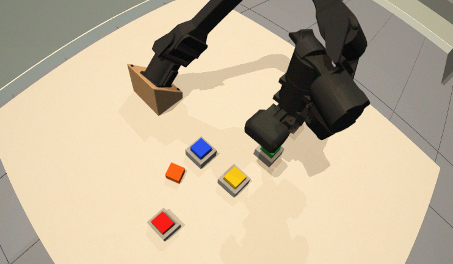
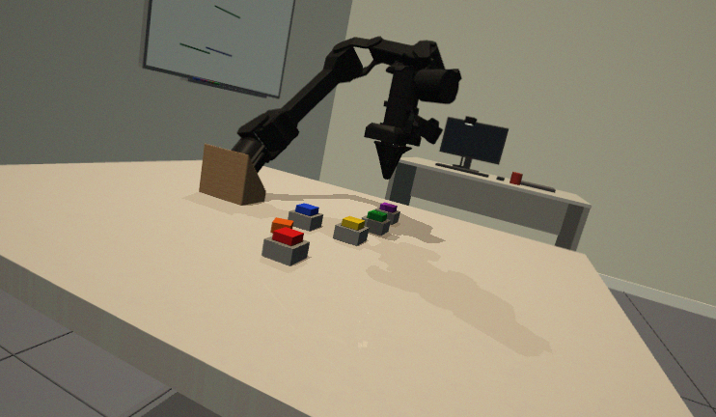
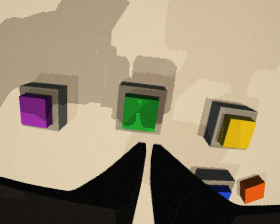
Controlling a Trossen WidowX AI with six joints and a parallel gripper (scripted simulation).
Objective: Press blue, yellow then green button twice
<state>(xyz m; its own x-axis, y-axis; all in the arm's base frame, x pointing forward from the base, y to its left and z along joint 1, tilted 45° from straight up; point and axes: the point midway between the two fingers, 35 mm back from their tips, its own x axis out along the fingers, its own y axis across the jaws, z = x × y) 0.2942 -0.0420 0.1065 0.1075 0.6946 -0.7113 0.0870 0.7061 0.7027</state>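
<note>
My gripper tip is 10 mm to the right of the green button and 80 mm above it. From my gripper tip the other things lie so: purple button (120 mm to the left, 80 mm below); then yellow button (20 mm behind, 100 mm to the right, 80 mm below); then blue button (120 mm behind, 90 mm to the right, 80 mm below).
</note>
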